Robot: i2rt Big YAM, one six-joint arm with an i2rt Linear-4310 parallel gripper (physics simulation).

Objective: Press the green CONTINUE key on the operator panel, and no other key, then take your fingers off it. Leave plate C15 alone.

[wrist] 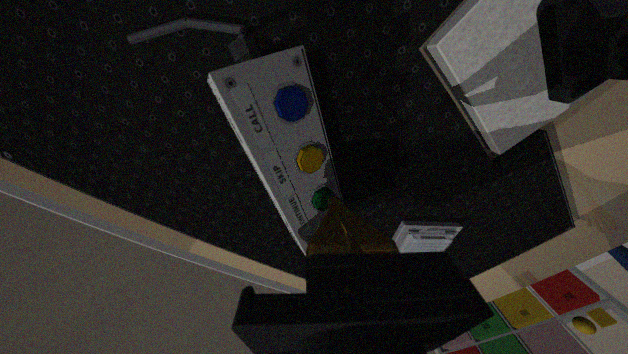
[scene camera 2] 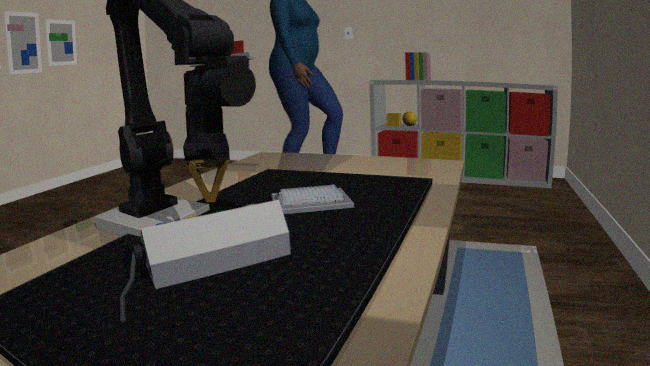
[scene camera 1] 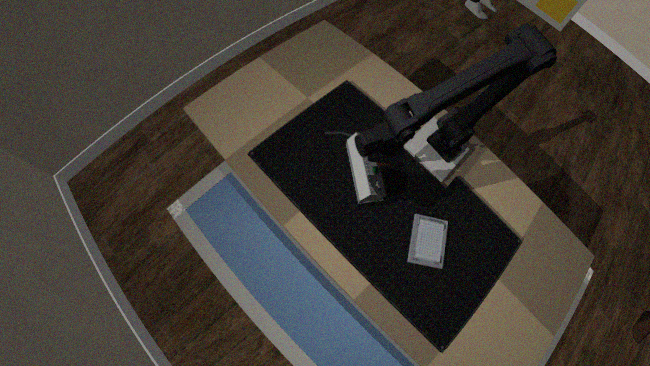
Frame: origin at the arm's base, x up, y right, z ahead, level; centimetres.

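Seen in the pictures: gripper, fingertip midpoint: (wrist: 332, 201) (scene camera 2: 210, 202) (scene camera 1: 379, 163); arm's base at its link origin: (wrist: 589, 28) (scene camera 2: 148, 207) (scene camera 1: 443, 145).
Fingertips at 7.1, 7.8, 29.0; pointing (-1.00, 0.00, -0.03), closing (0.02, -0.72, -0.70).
Pixels of each thing's top centre, then the offset from my fingertips to it, as dx, dy, dz. "*": a spot on its surface instead. Level surfaces: height alone.
- operator panel at its top centre: (wrist: 294, 198) (scene camera 2: 209, 210) (scene camera 1: 368, 161) -0.2, +2.8, +2.2
- yellow SKIP key at its top centre: (wrist: 309, 164) -1.1, +3.9, -0.9
- blue CALL key at its top centre: (wrist: 289, 106) -1.1, +8.2, -3.4
- Plate C15 at its top centre: (scene camera 2: 310, 191) (wrist: 419, 259) (scene camera 1: 430, 240) -6.0, -29.0, +1.2
- black mat at its surface level: dx -8.6
- wooden table at its surface level: dx -9.9
- grey cable at a spot on its surface: (wrist: 185, 23) (scene camera 2: 122, 295) * -7.9, +19.2, -1.1
The operator panel (scene camera 1: 359, 170) (scene camera 2: 215, 242) (wrist: 267, 75) is a white wedge-shaped box on the black mat. Its green CONTINUE key (scene camera 1: 375, 170) (wrist: 320, 198) is partly covered by the fingertips in the wrist view. The yellow SKIP key (wrist: 311, 158) and blue CALL key (wrist: 293, 103) show beside it. My gripper (scene camera 2: 211, 200) (wrist: 332, 201) is shut and empty, pointing down, with its tips at the green key in the wrist view. Whether they touch it I cannot tell. Plate C15 (scene camera 1: 428, 241) (scene camera 2: 315, 198) (wrist: 427, 239) lies flat, apart from the gripper.
The black mat (scene camera 1: 320, 190) (scene camera 2: 350, 250) lies on the wooden table (scene camera 2: 400, 280). A grey cable (scene camera 2: 125, 295) (wrist: 185, 23) runs from the panel's end. The arm's white base plate (scene camera 2: 112, 222) (wrist: 480, 30) stands near the panel. A person (scene camera 2: 300, 60) stands behind the table.
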